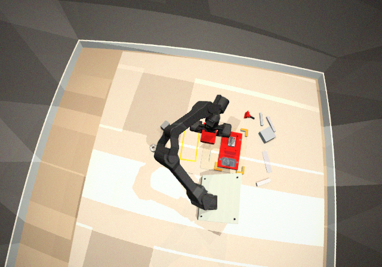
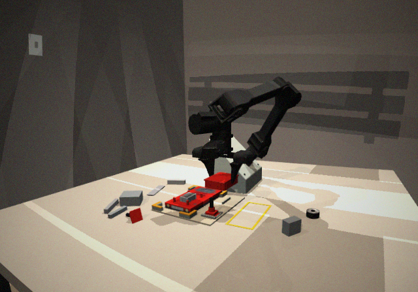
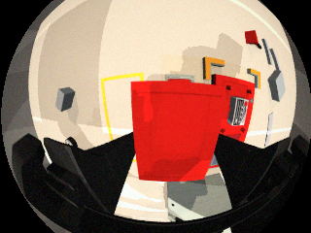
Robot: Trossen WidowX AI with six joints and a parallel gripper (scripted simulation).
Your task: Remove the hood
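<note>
Now: gripper tip 30 mm short of the red lever post, 20 mm to the left of it and 70 mm above it. From my gripper tip the other things lie so: black ring (60 mm behind, 280 mm to the left, 100 mm below); small red piece (150 mm ahead, 230 mm to the right, 90 mm below); red hood (10 mm above).
</note>
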